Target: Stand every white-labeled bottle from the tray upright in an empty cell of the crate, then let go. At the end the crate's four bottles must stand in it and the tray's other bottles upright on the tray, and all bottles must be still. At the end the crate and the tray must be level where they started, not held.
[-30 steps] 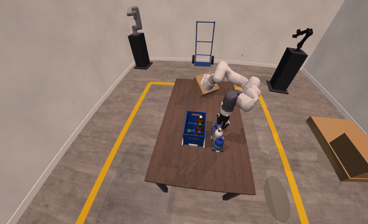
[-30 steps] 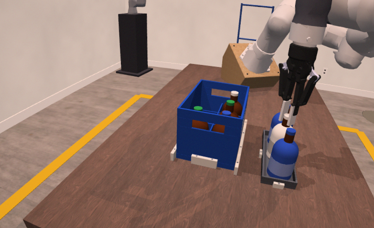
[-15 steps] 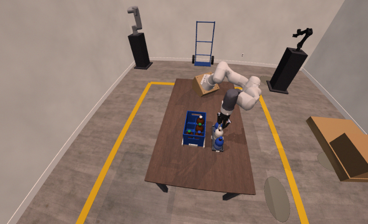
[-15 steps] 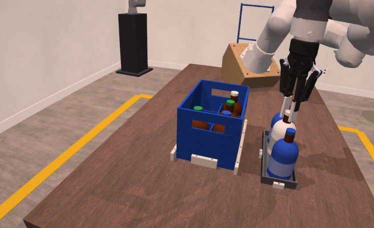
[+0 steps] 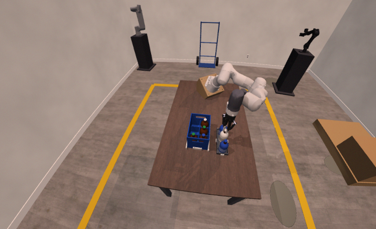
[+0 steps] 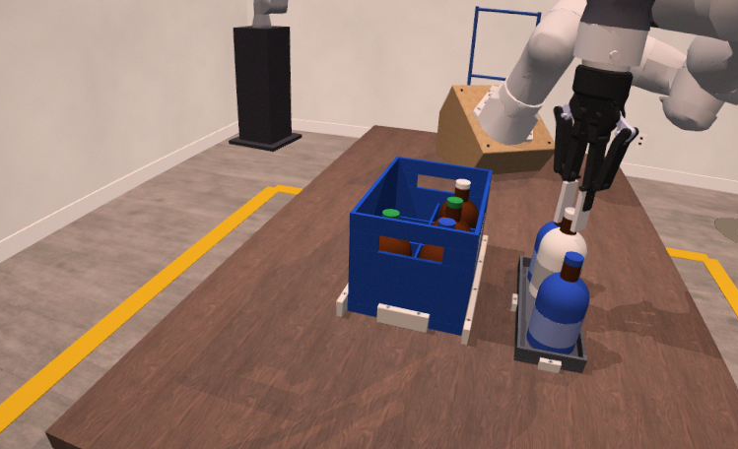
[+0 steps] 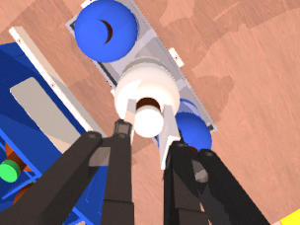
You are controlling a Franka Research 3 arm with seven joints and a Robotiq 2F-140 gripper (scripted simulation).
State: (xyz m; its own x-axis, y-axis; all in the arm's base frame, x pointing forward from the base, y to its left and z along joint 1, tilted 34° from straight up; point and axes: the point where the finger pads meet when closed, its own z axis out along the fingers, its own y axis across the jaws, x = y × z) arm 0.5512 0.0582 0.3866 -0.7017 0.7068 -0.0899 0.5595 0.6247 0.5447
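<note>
Now: hand 9 cm above the white-labeled bottle. Also, from my hand: blue-labeled bottle 11 cm below, 9 cm ahead, 1 cm to the left; blue crate 23 cm to the right, 12 cm below, 1 cm behind.
</note>
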